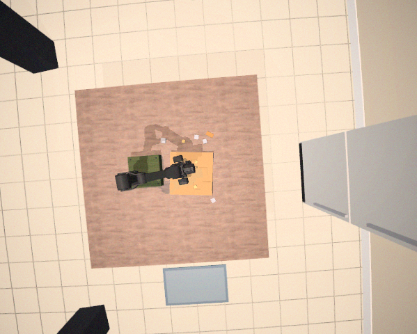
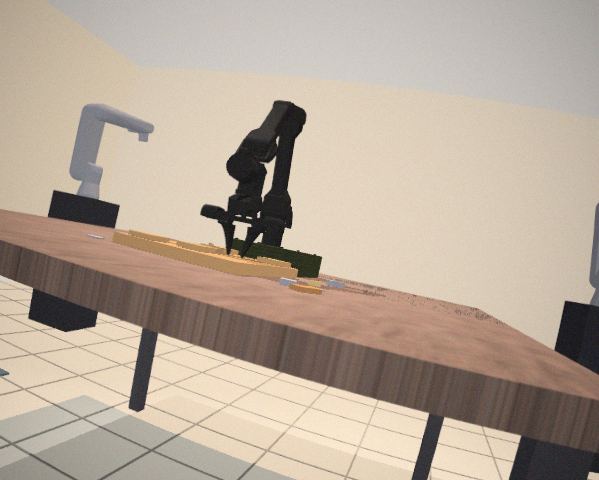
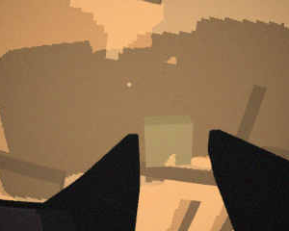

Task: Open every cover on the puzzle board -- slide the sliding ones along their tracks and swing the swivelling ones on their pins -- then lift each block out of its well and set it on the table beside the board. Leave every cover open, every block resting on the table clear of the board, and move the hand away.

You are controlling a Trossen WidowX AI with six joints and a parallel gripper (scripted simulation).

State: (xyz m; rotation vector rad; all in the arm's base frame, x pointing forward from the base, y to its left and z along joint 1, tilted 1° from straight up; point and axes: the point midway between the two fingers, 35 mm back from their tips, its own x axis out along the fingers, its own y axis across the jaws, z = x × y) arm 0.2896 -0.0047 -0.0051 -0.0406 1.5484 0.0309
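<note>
Now: the puzzle board 50 mm ahead of my gripper tip and 30 mm to the right of it.
</note>
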